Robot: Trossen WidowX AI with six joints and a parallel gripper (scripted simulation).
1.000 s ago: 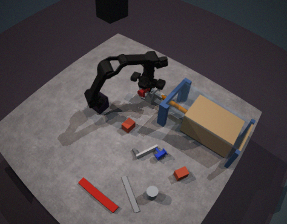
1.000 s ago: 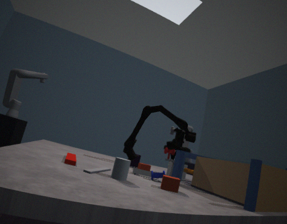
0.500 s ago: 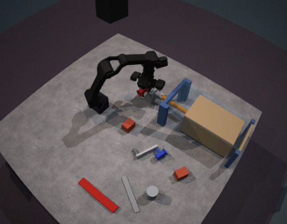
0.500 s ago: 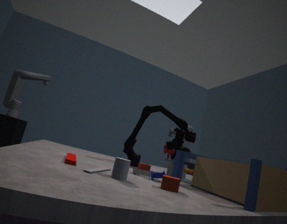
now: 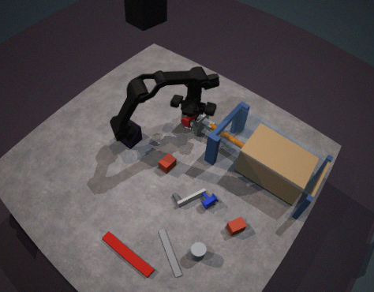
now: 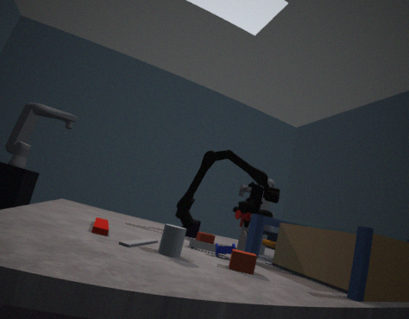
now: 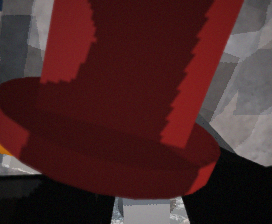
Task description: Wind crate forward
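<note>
Now: the winch handle with red knob 20 mm above my gripper tip, 10 mm to the right of it and 10 mm ahead of it. Also, from my gripper tip: blue t-shaped piece: 290 mm ahead, 200 mm to the right, 70 mm below; grey strip: 460 mm to the right, 350 mm ahead, 90 mm below; grey winch: 60 mm below, 30 mm to the left, 30 mm behind.
</note>
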